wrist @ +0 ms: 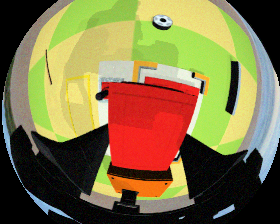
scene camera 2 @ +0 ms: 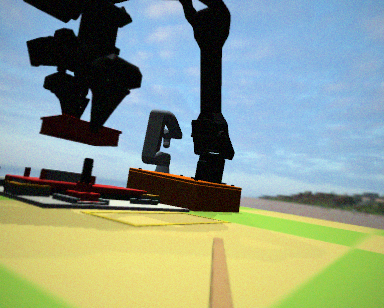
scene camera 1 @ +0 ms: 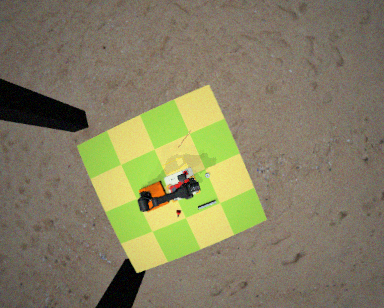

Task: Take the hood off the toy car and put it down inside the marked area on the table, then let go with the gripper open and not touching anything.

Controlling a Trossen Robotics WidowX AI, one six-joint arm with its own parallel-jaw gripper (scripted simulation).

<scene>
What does my gripper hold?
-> A red hood.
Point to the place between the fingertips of my gripper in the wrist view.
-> At 146,131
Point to a red hood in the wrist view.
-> At 147,122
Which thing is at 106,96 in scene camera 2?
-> My gripper.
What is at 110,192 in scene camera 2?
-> A toy car.
</scene>
